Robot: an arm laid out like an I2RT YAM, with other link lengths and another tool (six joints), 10 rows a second.
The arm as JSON. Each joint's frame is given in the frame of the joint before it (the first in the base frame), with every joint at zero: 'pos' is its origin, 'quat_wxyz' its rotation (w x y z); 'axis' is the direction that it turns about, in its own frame. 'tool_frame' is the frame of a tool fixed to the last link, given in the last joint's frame.
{
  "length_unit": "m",
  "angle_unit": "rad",
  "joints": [
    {
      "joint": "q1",
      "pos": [
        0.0,
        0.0,
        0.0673
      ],
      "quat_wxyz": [
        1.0,
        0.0,
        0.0,
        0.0
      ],
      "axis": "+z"
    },
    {
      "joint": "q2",
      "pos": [
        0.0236,
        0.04,
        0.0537
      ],
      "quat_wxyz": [
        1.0,
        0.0,
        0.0,
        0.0
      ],
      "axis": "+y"
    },
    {
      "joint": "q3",
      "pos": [
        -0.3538,
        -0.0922,
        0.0
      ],
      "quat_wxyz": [
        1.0,
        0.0,
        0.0,
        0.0
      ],
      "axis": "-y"
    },
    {
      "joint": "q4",
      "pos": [
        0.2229,
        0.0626,
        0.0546
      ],
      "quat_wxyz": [
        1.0,
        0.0,
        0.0,
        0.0
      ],
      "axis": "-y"
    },
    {
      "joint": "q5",
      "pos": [
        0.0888,
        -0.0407,
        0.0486
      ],
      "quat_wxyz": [
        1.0,
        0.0,
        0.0,
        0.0
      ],
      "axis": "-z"
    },
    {
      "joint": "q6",
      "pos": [
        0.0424,
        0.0,
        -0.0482
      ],
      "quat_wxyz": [
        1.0,
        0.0,
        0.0,
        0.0
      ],
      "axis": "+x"
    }
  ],
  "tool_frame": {
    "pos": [
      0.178,
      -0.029,
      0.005
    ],
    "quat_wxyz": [
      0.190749,
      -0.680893,
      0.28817,
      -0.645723
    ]
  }
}
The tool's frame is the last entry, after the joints.
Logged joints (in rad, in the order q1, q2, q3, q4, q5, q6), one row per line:
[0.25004, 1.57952, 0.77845, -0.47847, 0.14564, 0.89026]
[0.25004, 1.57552, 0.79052, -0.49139, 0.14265, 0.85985]
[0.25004, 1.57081, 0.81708, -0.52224, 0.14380, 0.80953]
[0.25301, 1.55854, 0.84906, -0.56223, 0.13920, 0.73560]
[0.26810, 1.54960, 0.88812, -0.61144, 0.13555, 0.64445]
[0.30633, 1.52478, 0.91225, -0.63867, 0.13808, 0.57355]
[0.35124, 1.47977, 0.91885, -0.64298, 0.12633, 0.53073]
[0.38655, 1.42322, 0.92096, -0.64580, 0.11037, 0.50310]
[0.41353, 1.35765, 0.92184, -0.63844, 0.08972, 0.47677]
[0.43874, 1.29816, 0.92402, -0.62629, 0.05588, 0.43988]
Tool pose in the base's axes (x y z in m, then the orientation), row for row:
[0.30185, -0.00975, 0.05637, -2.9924, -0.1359, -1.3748]
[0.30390, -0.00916, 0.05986, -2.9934, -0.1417, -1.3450]
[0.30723, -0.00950, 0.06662, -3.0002, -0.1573, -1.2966]
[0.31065, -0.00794, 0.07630, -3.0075, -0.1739, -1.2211]
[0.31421, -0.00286, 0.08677, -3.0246, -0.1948, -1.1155]
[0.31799, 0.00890, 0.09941, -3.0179, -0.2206, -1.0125]
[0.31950, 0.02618, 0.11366, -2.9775, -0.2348, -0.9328]
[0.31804, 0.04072, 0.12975, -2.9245, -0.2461, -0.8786]
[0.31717, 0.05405, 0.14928, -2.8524, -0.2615, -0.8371]
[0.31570, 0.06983, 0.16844, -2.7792, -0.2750, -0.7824]
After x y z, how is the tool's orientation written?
As angles about the fixed x, y, z axes (roll, pitch, yaw), in radians.
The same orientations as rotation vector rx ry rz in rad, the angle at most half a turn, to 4 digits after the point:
[-2.4037, 1.9530, -0.3098]
[-2.4336, 1.9171, -0.3152]
[-2.4868, 1.8621, -0.3280]
[-2.5608, 1.7697, -0.3421]
[2.6544, -1.6348, 0.3551]
[-2.7352, 1.4921, -0.3953]
[-2.7556, 1.3539, -0.4369]
[-2.7442, 1.2447, -0.4769]
[-2.7071, 1.1426, -0.5268]
[-2.6694, 1.0226, -0.5652]

